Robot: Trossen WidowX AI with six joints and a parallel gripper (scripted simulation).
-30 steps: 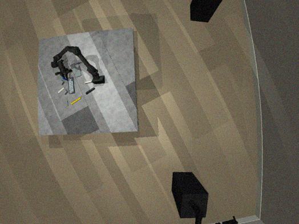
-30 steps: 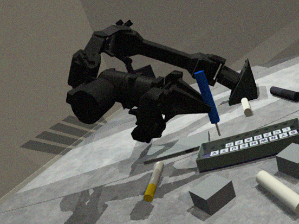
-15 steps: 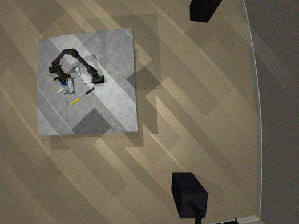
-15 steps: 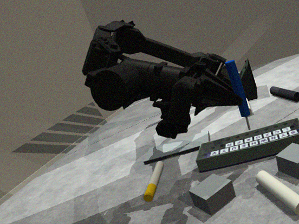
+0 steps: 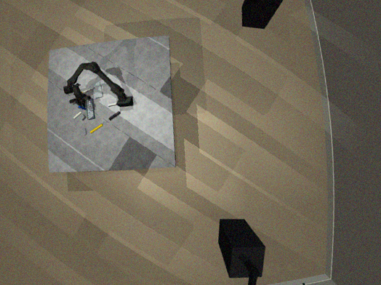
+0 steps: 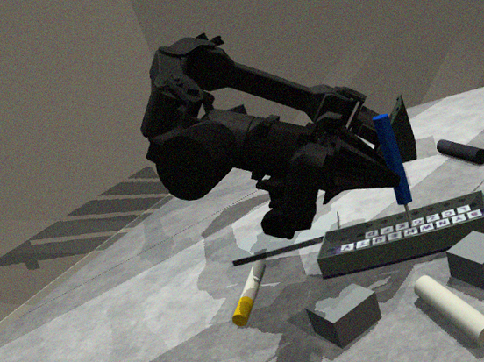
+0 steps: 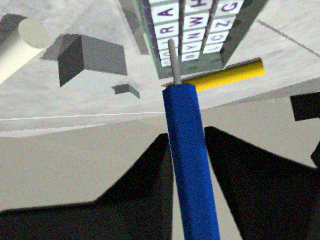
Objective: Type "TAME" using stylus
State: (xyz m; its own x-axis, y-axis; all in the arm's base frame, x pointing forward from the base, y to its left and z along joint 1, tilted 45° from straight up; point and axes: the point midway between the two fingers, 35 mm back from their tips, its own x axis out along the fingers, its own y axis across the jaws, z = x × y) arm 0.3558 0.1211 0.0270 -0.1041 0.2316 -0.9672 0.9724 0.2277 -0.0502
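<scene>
The green keyboard tray is 20 mm behind my gripper tip, 10 mm to the right of it and 70 mm below it. From my gripper tip the other things lie so: yellow-tipped marker (70 mm ahead, 180 mm to the right, 80 mm below); then blue stylus (10 mm below); then thin grey tip (50 mm below).
</scene>
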